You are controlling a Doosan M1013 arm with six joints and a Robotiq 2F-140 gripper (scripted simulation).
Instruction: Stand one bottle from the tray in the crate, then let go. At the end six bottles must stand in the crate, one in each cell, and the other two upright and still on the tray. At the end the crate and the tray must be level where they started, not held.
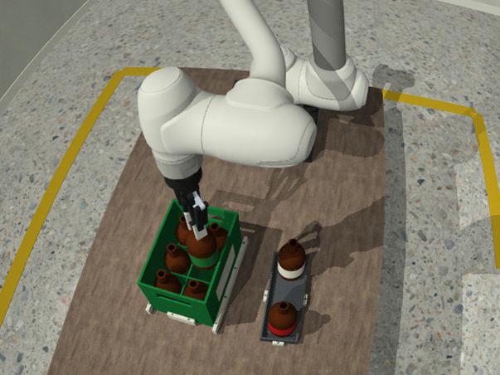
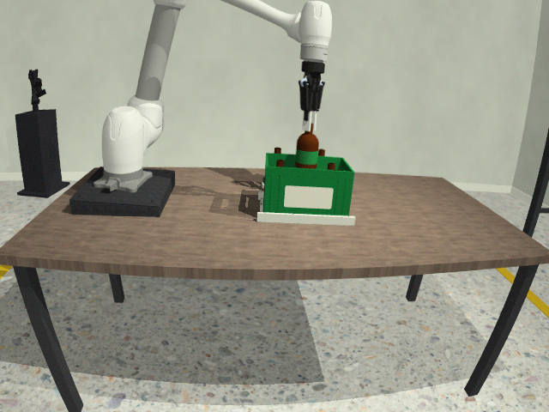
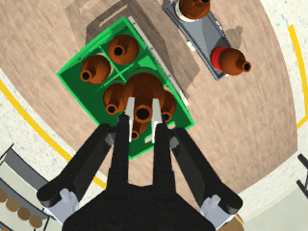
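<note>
Right now my hand is 22 cm above the green crate and 4 cm to the left of it. Also, from my hand: grey tray (29 cm below, 21 cm to the left, 2 cm behind).
</note>
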